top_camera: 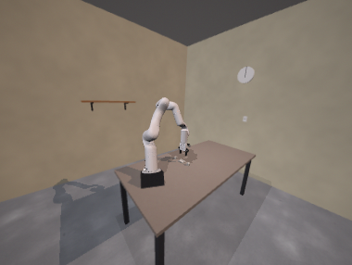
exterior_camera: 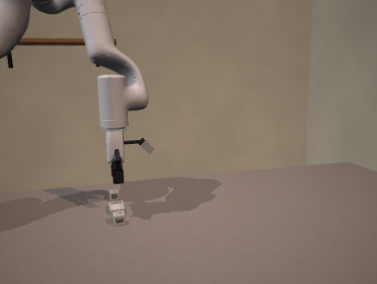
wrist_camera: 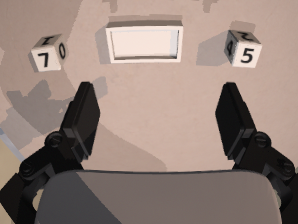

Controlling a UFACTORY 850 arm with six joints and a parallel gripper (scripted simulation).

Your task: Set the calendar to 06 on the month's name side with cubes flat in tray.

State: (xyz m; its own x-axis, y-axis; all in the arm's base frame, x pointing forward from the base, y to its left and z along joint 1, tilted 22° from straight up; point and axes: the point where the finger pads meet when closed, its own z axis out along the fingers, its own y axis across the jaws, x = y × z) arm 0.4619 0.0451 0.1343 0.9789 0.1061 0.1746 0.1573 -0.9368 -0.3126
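My hand is 10 mm short of the white number cube, 100 mm to the left of it and 100 mm above it. The rest, counted from my hand: white calendar tray: 10 mm behind, 10 mm to the left, 110 mm below.
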